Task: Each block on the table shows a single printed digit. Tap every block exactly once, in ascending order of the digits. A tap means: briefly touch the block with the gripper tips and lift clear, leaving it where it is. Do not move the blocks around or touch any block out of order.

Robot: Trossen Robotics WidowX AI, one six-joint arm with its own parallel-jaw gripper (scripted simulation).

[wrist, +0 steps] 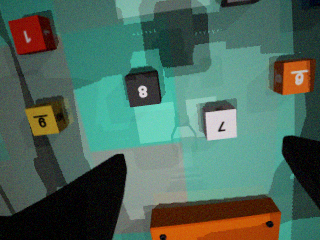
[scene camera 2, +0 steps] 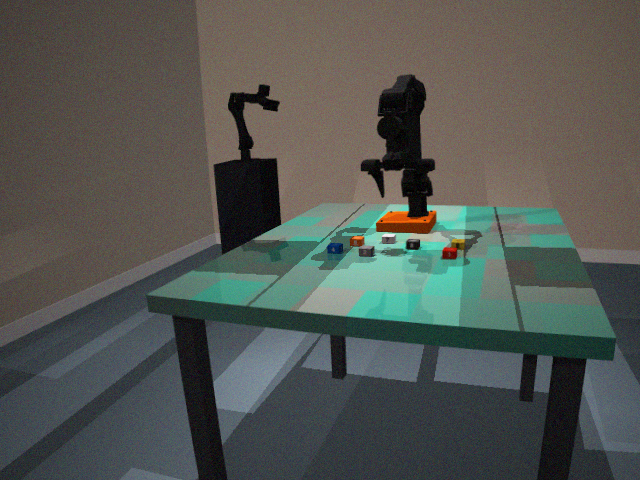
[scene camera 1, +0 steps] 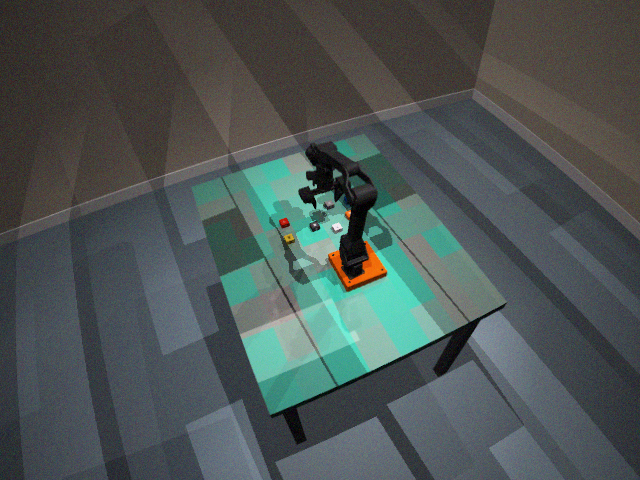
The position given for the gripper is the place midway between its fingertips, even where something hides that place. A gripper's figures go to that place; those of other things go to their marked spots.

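Labels:
The gripper (wrist: 202, 153) is 0.11 m from the lens, while a white block (wrist: 219, 122) sits 0.22 m from the lens. A red block (wrist: 33, 34) is 0.24 m from the lens, and so is an orange block (wrist: 289, 75), likewise 0.24 m from the lens. A yellow block (wrist: 47, 118) rests 0.25 m from the lens.

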